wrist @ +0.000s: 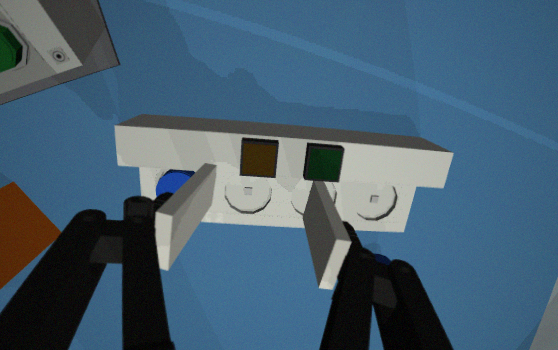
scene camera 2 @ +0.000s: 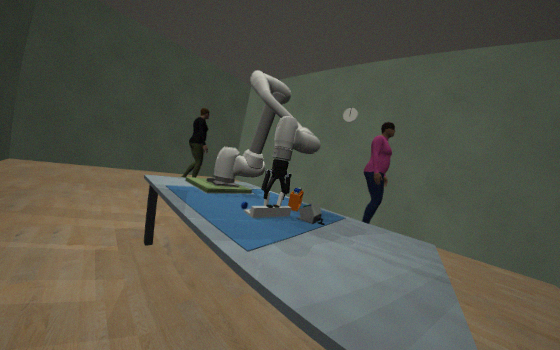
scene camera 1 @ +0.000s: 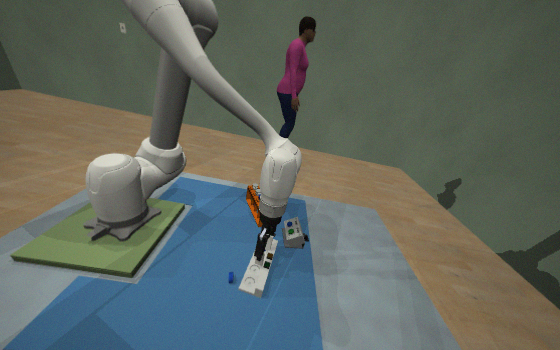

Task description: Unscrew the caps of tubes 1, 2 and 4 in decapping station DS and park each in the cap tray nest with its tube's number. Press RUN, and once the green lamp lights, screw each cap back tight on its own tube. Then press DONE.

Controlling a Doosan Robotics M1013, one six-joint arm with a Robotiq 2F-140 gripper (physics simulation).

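Pixels of known places: gripper, fingertip midpoint: point(wrist: 262, 192) point(scene camera 1: 262, 256); arm's base, origin of the base link: point(scene camera 2: 223, 183) point(scene camera 1: 126, 218).
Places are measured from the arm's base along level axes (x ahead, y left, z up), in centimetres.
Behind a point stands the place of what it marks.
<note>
My gripper point(scene camera 1: 259, 257) @[x 58.0, y 3.6, z 1.3 cm] point(scene camera 2: 272, 203) @[x 58.0, y 3.6, z 1.3 cm] point(wrist: 262, 192) @[x 58.0, y 3.6, z 1.3 cm] is open over the white cap tray point(scene camera 1: 258, 287) @[x 60.5, y -8.4, z 1.9 cm] point(scene camera 2: 272, 213) @[x 62.0, y 1.5, z -0.8 cm] point(wrist: 150, 145) @[x 60.7, y 10.9, z 1.9 cm], its fingers wide apart with no cap between them. A blue cap point(wrist: 172, 184) @[x 57.1, y 10.2, z -0.6 cm] sits in the leftmost nest in the wrist view, partly behind one finger. The other three nests hold no cap. Another blue cap point(scene camera 1: 231, 277) @[x 50.5, y -7.7, z 0.6 cm] point(scene camera 2: 244, 205) @[x 51.1, y -7.6, z -0.6 cm] point(wrist: 382, 259) @[x 51.2, y -7.7, z -1.3 cm] lies off the tray on the blue mat, mostly behind a finger in the wrist view. The orange station point(scene camera 1: 254, 204) point(scene camera 2: 295, 201) @[x 53.5, y 23.5, z 3.0 cm] point(wrist: 22, 235) @[x 52.1, y 22.3, z 0.5 cm] holds tubes, partly hidden by the arm in scene camera 1.
A grey control box point(scene camera 1: 293, 239) @[x 67.9, y 15.6, z 3.0 cm] point(scene camera 2: 311, 214) @[x 72.0, y 17.0, z 1.7 cm] point(wrist: 37, 30) @[x 67.0, y 16.3, z 3.5 cm] with a blue button point(scene camera 1: 289, 224) @[x 64.5, y 22.4, z 4.2 cm] and a green button point(scene camera 1: 291, 231) @[x 66.2, y 18.3, z 4.4 cm] point(wrist: 9, 48) @[x 66.0, y 17.5, z 4.2 cm] stands beside the tray. The tray carries a dark amber square point(wrist: 259, 159) @[x 60.7, y 4.1, z 2.7 cm] and a dark green square point(wrist: 324, 163) @[x 60.8, y 0.1, z 2.7 cm]. Two people stand beyond the table.
</note>
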